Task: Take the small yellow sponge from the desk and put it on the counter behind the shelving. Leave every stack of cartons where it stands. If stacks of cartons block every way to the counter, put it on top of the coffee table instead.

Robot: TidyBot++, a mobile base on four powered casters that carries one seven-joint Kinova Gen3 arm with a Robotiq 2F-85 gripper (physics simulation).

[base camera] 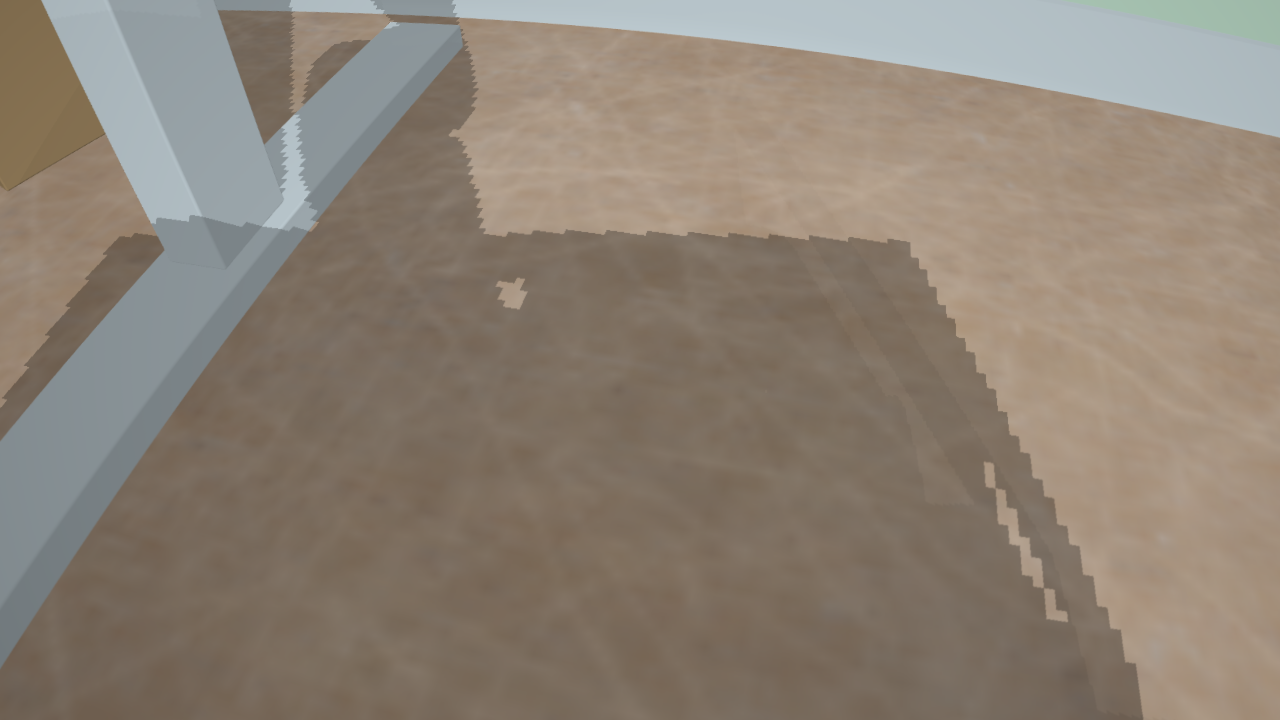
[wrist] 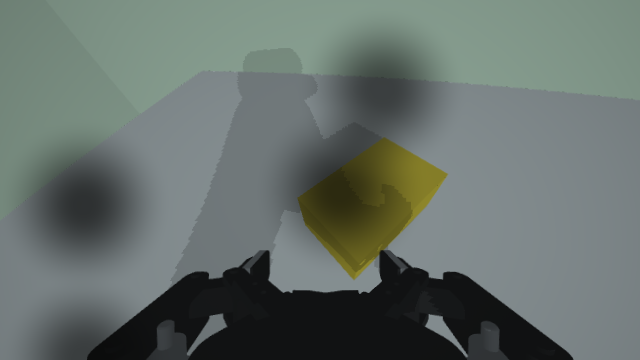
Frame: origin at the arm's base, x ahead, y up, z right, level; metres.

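Where they show: gripper, fingertip midpoint: [wrist: 324, 263].
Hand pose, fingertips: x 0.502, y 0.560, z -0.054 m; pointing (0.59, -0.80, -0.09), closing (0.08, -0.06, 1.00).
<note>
Things, the pixels of their top centre, and the offset from my fingertips. "spot": a spot on its surface instead. Level surfaces: height alone.
- small yellow sponge, middle of its top: [wrist: 374, 185] dy +0.038, dx +0.048, dz +0.037 m
- grey desk top, its level: dy -0.007 m
- pale upright leg, surface spot: [base camera: 170, 143] spot: dy -0.833, dx -0.031, dz -0.236 m
- brown box-like thing, surface spot: [base camera: 35, 98] spot: dy -0.894, dx +0.161, dz -0.508 m
The small yellow sponge [wrist: 395, 175] lies turned at an angle on the grey desk top [wrist: 525, 200] in the wrist view, ahead of my gripper and a little to the right of its middle. My gripper [wrist: 324, 263] is open with nothing held. The sponge's near corner shows between the two fingertips, close to the right one; whether the finger touches it I cannot tell. The counter, the shelving and the coffee table cannot be made out in these views.
In the base camera view, a pale upright leg [base camera: 170, 143] stands on a long foot bar [base camera: 116, 385] at the left. Part of a brown box-like thing [base camera: 35, 98] shows at the upper left. A pale skirting [base camera: 895, 44] runs along the green wall [base camera: 1226, 13] [wrist: 150, 30].
</note>
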